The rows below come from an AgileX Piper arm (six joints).
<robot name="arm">
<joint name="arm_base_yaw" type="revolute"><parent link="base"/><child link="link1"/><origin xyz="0 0 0.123"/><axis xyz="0 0 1"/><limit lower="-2.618" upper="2.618"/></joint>
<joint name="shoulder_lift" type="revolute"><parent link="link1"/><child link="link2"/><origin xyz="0 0 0" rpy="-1.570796 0 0"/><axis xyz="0 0 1"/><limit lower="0" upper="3.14"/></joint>
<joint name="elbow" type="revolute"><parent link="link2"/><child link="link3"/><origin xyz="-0.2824 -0.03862 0"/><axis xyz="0 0 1"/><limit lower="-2.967" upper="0"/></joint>
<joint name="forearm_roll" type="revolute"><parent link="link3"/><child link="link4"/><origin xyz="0.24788 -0.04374 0" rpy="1.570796 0 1.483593"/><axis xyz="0 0 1"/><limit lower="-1.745" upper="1.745"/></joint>
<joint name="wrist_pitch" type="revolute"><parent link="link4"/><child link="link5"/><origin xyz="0 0 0" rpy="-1.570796 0 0"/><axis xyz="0 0 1"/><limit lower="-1.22" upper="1.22"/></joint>
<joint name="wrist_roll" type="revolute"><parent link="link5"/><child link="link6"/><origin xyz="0 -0.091 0" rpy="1.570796 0 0"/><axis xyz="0 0 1"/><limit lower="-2.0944" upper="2.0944"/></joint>
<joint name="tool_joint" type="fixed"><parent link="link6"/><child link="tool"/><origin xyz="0 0 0"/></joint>
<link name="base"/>
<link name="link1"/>
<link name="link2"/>
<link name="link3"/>
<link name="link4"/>
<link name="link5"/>
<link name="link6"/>
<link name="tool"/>
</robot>
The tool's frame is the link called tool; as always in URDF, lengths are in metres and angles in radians.
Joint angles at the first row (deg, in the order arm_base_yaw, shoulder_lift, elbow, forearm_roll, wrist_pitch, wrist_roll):
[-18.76 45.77 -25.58 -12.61 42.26 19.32]
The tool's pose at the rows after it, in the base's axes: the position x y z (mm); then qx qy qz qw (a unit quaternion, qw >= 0):
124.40 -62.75 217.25 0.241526 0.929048 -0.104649 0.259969
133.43 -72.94 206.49 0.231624 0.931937 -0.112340 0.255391
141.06 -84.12 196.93 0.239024 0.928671 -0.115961 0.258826
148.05 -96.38 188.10 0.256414 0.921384 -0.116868 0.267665
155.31 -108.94 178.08 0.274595 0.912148 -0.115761 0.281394
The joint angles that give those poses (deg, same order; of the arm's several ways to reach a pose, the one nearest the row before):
[-21.57 50.48 -23.98 -13.14 37.56 15.79]
[-24.45 55.20 -23.36 -13.35 32.15 12.82]
[-27.49 59.59 -22.96 -13.53 26.54 11.78]
[-30.62 63.97 -22.83 -13.53 20.72 11.72]
[-33.48 68.72 -22.72 -13.53 14.07 12.13]

